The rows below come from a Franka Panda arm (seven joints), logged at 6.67 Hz.
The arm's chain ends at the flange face. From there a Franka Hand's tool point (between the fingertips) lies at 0.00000 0.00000 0.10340 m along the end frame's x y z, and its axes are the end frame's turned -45 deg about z.
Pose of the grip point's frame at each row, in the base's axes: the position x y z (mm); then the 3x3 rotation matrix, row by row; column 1 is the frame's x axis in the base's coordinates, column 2 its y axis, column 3 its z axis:
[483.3 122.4 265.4], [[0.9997 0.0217 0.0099], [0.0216 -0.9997 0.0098], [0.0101 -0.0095 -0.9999]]
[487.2 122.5 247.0], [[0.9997 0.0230 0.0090], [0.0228 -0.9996 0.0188], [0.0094 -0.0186 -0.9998]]
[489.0 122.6 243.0], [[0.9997 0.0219 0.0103], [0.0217 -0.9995 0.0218], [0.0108 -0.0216 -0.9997]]
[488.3 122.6 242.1], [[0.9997 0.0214 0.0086], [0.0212 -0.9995 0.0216], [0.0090 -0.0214 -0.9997]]
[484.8 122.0 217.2], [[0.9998 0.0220 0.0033], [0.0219 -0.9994 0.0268], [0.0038 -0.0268 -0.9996]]
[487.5 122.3 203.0], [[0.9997 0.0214 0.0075], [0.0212 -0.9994 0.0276], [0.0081 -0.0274 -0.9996]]
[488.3 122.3 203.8], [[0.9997 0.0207 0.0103], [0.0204 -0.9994 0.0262], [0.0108 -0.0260 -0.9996]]
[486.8 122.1 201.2], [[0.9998 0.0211 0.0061], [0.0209 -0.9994 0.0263], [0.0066 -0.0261 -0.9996]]
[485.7 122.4 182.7], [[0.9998 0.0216 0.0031], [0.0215 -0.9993 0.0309], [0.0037 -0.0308 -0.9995]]
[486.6 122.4 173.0], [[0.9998 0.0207 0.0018], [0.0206 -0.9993 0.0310], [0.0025 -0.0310 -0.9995]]
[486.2 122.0 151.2], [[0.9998 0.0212 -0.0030], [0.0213 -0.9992 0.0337], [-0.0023 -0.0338 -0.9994]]
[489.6 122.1 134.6], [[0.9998 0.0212 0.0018], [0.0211 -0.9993 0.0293], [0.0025 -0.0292 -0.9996]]
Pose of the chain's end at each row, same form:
[482.3 121.4 368.8], [[0.7222 -0.6916 0.0099], [-0.6916 -0.7222 0.0098], [0.0004 -0.0139 -0.9999]]
[486.3 120.6 350.4], [[0.7232 -0.6906 0.0090], [-0.6907 -0.7229 0.0188], [-0.0065 -0.0198 -0.9998]]
[487.9 120.3 346.4], [[0.7224 -0.6914 0.0103], [-0.6914 -0.7221 0.0218], [-0.0076 -0.0229 -0.9997]]
[487.4 120.4 345.5], [[0.7220 -0.6918 0.0086], [-0.6918 -0.7217 0.0216], [-0.0088 -0.0215 -0.9997]]
[484.5 119.2 320.6], [[0.7225 -0.6914 0.0033], [-0.6912 -0.7222 0.0268], [-0.0163 -0.0216 -0.9996]]
[486.7 119.4 306.4], [[0.7220 -0.6918 0.0075], [-0.6917 -0.7217 0.0276], [-0.0136 -0.0251 -0.9996]]
[487.2 119.6 307.2], [[0.7215 -0.6923 0.0103], [-0.6923 -0.7211 0.0262], [-0.0107 -0.0260 -0.9996]]
[486.2 119.4 304.6], [[0.7219 -0.6920 0.0061], [-0.6919 -0.7215 0.0263], [-0.0138 -0.0231 -0.9996]]
[485.4 119.2 286.0], [[0.7222 -0.6917 0.0031], [-0.6914 -0.7218 0.0309], [-0.0192 -0.0244 -0.9995]]
[486.4 119.2 276.3], [[0.7216 -0.6923 0.0018], [-0.6920 -0.7212 0.0310], [-0.0202 -0.0237 -0.9995]]
[486.5 118.5 254.5], [[0.7220 -0.6920 -0.0030], [-0.6915 -0.7216 0.0337], [-0.0255 -0.0223 -0.9994]]
[489.4 119.1 238.0], [[0.7220 -0.6920 0.0018], [-0.6917 -0.7215 0.0293], [-0.0189 -0.0224 -0.9996]]

